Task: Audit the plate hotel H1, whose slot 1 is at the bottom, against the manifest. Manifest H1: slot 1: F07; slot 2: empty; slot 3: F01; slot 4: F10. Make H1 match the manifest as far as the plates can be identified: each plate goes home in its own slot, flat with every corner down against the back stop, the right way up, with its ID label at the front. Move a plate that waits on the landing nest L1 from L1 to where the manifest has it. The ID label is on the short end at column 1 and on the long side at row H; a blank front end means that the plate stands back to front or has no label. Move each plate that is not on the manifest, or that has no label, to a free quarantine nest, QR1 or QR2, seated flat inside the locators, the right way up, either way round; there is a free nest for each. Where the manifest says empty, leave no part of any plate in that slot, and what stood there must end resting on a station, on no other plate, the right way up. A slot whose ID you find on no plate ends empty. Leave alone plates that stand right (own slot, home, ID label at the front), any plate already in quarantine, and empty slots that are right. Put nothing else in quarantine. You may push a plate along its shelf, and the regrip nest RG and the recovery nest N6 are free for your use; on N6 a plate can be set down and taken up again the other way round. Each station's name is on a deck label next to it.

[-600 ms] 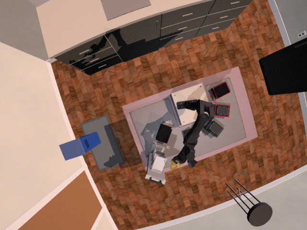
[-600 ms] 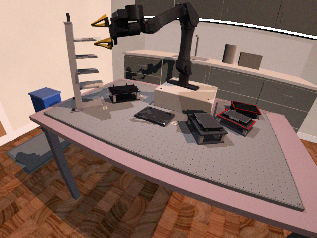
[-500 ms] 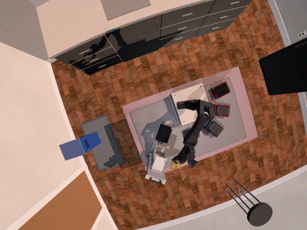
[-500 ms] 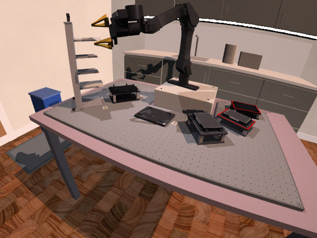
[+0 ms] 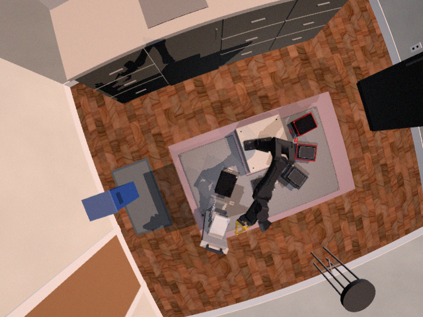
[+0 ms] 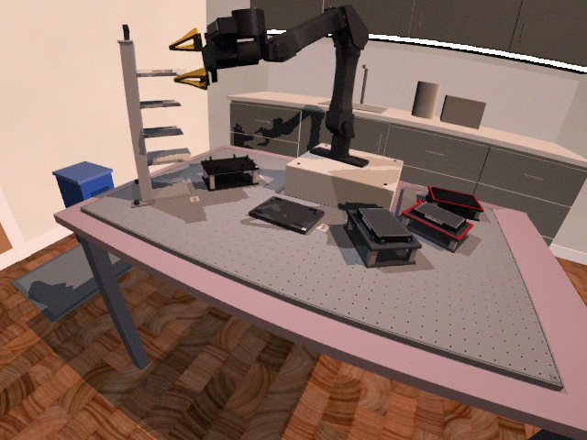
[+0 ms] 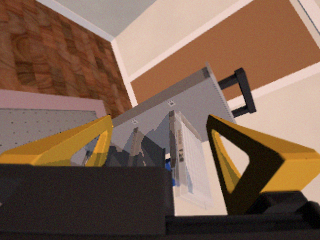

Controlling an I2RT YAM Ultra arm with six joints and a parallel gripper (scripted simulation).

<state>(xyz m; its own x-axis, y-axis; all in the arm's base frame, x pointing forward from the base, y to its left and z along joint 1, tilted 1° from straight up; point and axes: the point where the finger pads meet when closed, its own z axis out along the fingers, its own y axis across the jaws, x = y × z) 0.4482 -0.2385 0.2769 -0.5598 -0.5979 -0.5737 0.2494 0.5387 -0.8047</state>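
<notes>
My gripper is now 6 cm short of the tag reading 4, 9 cm to the left of it and 2 cm above it. Also, from my hand: L1 deck label: 24 cm behind, 43 cm to the left, 36 cm below; then H1 deck label: 3 cm behind, 36 cm below; then N6 label: 14 cm behind, 36 cm to the left, 36 cm below.
</notes>
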